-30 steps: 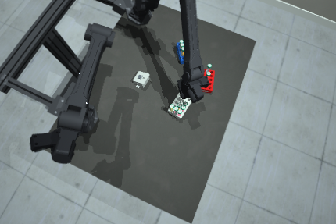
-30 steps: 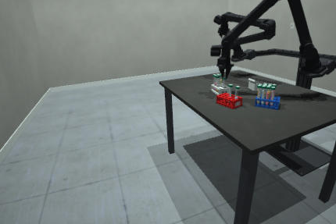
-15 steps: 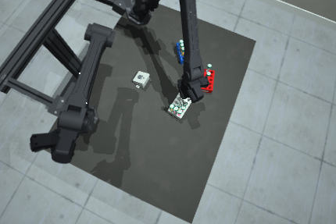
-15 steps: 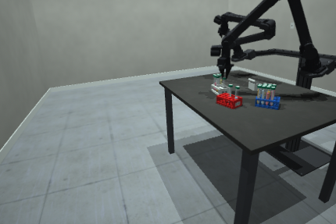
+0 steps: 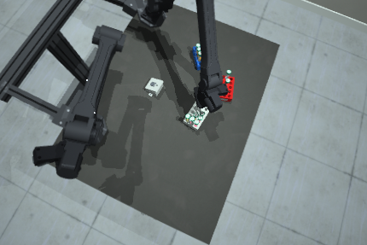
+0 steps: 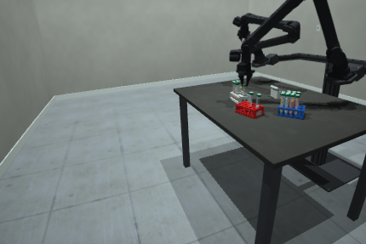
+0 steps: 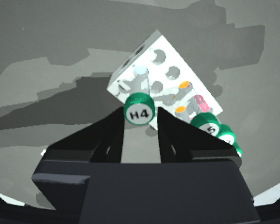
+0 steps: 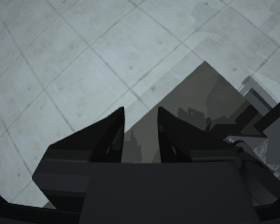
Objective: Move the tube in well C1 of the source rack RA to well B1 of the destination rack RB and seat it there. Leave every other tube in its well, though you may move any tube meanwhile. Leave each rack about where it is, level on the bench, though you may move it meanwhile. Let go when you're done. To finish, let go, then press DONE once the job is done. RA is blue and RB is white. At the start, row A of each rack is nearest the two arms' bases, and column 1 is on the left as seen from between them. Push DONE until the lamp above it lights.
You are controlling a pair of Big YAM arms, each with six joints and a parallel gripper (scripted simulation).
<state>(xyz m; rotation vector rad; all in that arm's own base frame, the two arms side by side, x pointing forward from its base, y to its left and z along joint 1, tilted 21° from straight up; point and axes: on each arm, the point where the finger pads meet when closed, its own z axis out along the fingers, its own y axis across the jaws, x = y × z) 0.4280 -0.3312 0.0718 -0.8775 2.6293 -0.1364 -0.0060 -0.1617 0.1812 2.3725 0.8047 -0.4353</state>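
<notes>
The tube is 160 mm to the left of my left hand, 80 mm ahead of it and 50 mm below it. The rest, counted from my left hand: white rack RB 90 mm below, 40 mm to the right; red rack 160 mm to the left, 90 mm below, 90 mm ahead; white button box 280 mm behind, 70 mm below, 20 mm to the left.
</notes>
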